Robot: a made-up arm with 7 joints. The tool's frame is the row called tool. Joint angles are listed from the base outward.
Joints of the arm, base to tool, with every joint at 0 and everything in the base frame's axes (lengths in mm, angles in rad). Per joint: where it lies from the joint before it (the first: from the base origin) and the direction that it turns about. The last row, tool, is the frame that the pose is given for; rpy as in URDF.
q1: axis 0 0.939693 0.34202 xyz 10 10 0
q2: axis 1 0 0 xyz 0 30 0
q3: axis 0 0 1 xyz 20 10 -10
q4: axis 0 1 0 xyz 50 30 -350
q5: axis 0 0 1 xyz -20 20 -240
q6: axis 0 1 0 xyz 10 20 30
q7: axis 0 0 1 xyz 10 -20 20
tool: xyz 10 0 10 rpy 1.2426 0.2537 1.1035
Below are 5 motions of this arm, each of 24 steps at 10 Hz.
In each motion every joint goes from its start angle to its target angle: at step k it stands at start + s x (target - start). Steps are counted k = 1, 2, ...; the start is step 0. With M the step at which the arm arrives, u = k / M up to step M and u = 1 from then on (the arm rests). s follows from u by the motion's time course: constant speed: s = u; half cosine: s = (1 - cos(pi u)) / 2; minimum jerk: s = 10 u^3 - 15 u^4 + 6 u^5.
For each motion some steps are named. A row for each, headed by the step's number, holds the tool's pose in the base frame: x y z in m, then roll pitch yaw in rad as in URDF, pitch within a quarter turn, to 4 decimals.
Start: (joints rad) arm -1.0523 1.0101 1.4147 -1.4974 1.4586 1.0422 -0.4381
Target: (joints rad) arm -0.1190 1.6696 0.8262 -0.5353 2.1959 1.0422 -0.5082
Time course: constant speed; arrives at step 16
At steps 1, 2, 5, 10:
1: 0.1097 0.5134 0.0838 -1.4507 -0.2641 1.5669
2: 0.1031 0.5237 0.0942 -1.3810 -0.2843 1.5264
5: 0.0872 0.5492 0.1246 -1.1625 -0.2913 1.4076
10: 0.0683 0.5763 0.1687 -0.8278 -0.1606 1.3069

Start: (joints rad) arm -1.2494 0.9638 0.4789 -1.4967 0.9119 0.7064 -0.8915
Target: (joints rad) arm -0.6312 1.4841 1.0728 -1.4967 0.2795 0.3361 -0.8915
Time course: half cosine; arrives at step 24
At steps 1, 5, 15, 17, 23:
1: 0.2586 0.3377 0.2590 -1.4635 -0.9504 2.4027
5: 0.2387 0.3565 0.2488 -1.4572 -0.9123 2.5336
15: 0.1069 0.4106 0.2313 -1.5615 -0.7365 -2.8817
17: 0.0830 0.4106 0.2361 -1.6013 -0.6944 -2.7118
23: 0.0463 0.4041 0.2493 -1.6685 -0.6062 -2.4385

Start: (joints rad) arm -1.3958 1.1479 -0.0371 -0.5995 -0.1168 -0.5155 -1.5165
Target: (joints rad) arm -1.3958 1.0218 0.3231 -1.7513 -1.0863 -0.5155 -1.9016
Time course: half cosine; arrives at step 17
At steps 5, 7, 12, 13, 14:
5: 0.3637 0.3552 0.2615 -2.3246 0.0111 -1.4926
7: 0.3503 0.3352 0.2777 -2.1510 0.1824 -1.3702
12: 0.2900 0.2897 0.2987 -1.5124 0.2646 -0.8158
13: 0.2784 0.2838 0.2983 -1.4184 0.2180 -0.7262
14: 0.2688 0.2792 0.2971 -1.3481 0.1694 -0.6571

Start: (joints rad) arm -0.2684 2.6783 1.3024 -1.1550 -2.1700 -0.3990 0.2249
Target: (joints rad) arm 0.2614 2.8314 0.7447 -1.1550 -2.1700 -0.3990 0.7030
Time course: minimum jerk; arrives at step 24
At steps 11, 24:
11: 0.0756 0.0294 0.4999 -1.8963 0.4684 -0.3896
24: 0.2667 0.0325 0.4331 -2.2210 0.8447 -0.3579

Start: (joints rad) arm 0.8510 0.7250 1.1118 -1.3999 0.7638 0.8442 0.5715
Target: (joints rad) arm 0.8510 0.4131 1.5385 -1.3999 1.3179 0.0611 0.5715
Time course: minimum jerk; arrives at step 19
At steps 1, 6, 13, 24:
1: -0.1558 0.4839 -0.0609 0.4212 -0.0597 2.6279
6: -0.1918 0.4679 -0.0657 0.2295 0.0623 2.6592
13: -0.3020 0.3896 -0.0992 -0.4847 0.4074 2.7437
24: -0.3277 0.3613 -0.1118 -0.7072 0.4886 2.7651

